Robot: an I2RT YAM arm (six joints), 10 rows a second.
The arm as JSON. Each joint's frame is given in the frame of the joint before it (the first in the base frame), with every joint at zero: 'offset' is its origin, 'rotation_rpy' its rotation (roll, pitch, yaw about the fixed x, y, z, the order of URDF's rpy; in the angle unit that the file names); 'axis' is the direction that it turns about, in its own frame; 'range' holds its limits. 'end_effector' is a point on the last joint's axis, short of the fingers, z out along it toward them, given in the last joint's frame.
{
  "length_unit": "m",
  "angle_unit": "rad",
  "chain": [
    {
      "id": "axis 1",
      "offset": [
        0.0,
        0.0,
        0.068
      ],
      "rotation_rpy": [
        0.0,
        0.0,
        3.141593
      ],
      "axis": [
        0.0,
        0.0,
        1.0
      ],
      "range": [
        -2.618,
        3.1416
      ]
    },
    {
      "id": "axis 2",
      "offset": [
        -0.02,
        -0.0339,
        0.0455
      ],
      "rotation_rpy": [
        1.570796,
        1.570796,
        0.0
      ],
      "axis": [
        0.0,
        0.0,
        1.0
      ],
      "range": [
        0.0,
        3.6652
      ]
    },
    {
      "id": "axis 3",
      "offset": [
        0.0,
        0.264,
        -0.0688
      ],
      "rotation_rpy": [
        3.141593,
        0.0,
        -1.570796
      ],
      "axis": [
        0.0,
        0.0,
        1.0
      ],
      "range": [
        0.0,
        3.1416
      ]
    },
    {
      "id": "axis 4",
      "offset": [
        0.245,
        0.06,
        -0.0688
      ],
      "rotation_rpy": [
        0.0,
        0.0,
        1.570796
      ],
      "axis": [
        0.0,
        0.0,
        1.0
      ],
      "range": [
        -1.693,
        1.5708
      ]
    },
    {
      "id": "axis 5",
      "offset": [
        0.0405,
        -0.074,
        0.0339
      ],
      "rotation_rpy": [
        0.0,
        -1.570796,
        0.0
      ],
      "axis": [
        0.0,
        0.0,
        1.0
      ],
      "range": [
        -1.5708,
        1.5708
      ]
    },
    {
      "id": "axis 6",
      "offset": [
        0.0,
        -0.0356,
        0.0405
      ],
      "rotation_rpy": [
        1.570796,
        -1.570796,
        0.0
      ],
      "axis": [
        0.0,
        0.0,
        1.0
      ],
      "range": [
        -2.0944,
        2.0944
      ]
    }
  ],
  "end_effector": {
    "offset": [
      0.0,
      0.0,
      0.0
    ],
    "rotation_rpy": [
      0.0,
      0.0,
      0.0
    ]
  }
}
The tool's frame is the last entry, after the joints.
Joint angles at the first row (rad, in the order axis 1, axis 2, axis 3, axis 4, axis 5, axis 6):
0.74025, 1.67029, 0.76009, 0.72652, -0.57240, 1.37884
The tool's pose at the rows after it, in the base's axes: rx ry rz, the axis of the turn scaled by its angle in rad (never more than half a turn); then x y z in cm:
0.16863 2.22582 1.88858 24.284 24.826 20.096
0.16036 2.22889 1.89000 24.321 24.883 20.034
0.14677 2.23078 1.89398 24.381 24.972 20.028
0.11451 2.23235 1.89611 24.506 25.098 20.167
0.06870 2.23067 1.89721 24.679 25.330 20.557
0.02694 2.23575 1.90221 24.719 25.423 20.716
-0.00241 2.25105 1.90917 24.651 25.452 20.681
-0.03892 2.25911 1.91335 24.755 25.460 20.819
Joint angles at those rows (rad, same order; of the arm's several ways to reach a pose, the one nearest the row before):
0.74026, 1.67222, 0.76353, 0.72615, -0.57965, 1.37808
0.74026, 1.67637, 0.76581, 0.72650, -0.58537, 1.37464
0.74024, 1.68097, 0.77040, 0.72688, -0.59416, 1.37006
0.73911, 1.68441, 0.78145, 0.71851, -0.61055, 1.35367
0.73910, 1.68554, 0.80167, 0.69980, -0.62963, 1.32925
0.73835, 1.68591, 0.81119, 0.68723, -0.65366, 1.30980
0.73835, 1.68593, 0.81388, 0.67464, -0.67769, 1.29874
0.73453, 1.68595, 0.82379, 0.65711, -0.70363, 1.28043

